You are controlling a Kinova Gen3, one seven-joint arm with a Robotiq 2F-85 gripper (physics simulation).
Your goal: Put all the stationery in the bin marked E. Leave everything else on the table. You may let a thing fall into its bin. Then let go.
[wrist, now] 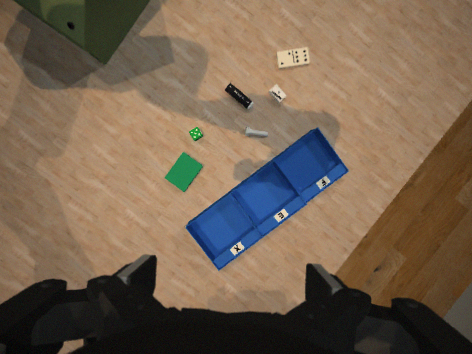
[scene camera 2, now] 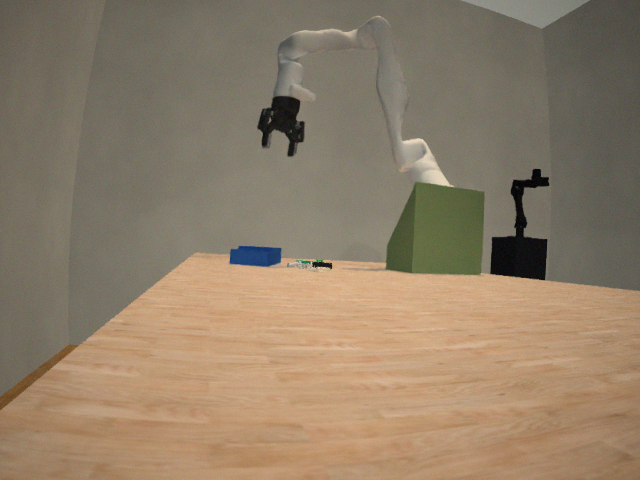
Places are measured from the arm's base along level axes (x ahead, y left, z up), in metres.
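Pixels of known places: gripper, fingertip midpoint: (wrist: 230,276) (scene camera 2: 278,152); arm's base, origin of the base link: (scene camera 2: 448,215).
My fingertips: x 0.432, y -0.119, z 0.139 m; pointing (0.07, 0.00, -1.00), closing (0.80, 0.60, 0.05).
Observation:
For each thing: its top centre in the pictures, then the offset to it from my fingertips. "*": a spot on its surface instead.
- blue three-part tray, middle of its top: (wrist: 268,198) (scene camera 2: 258,247) 0.039 m ahead, 0.052 m left, 0.247 m down
- bin E, surface spot: (wrist: 265,194) * 0.036 m ahead, 0.054 m left, 0.279 m down
- flat green square, surface spot: (wrist: 184,172) * 0.087 m back, 0.001 m right, 0.276 m down
- green die, middle of its top: (wrist: 195,133) 0.112 m back, 0.058 m left, 0.270 m down
- black cylinder with white print, middle of its top: (wrist: 240,95) (scene camera 2: 320,262) 0.096 m back, 0.149 m left, 0.272 m down
- small white block with dark print, middle of its top: (wrist: 278,93) 0.052 m back, 0.192 m left, 0.275 m down
- pale bolt-like piece, middle of its top: (wrist: 257,131) 0.039 m back, 0.123 m left, 0.273 m down
- cream domino, middle of its top: (wrist: 293,57) (scene camera 2: 319,267) 0.070 m back, 0.252 m left, 0.279 m down
A blue three-part tray (scene camera 2: 255,256) (wrist: 224,261) has labels X, E and one that looks like F; bin E (wrist: 265,194) is the middle one and looks empty. Beside it in the wrist view lie a flat green square (wrist: 184,172), a green die (wrist: 196,134), a black cylinder with white print (wrist: 239,96), a small white block with dark print (wrist: 277,93), a pale bolt-like piece (wrist: 256,132) and a cream domino (wrist: 293,57). Which are stationery is hard to tell; the green square may be a note pad. My gripper (scene camera 2: 279,148) (wrist: 230,276) is open and empty, high above the table.
A green block-like stand (scene camera 2: 448,229) (wrist: 105,37) stands on the table beside the arm's base. The table edge (wrist: 400,192) runs past the tray's labelled side. A black arm on a black box (scene camera 2: 518,257) stands behind at the right.

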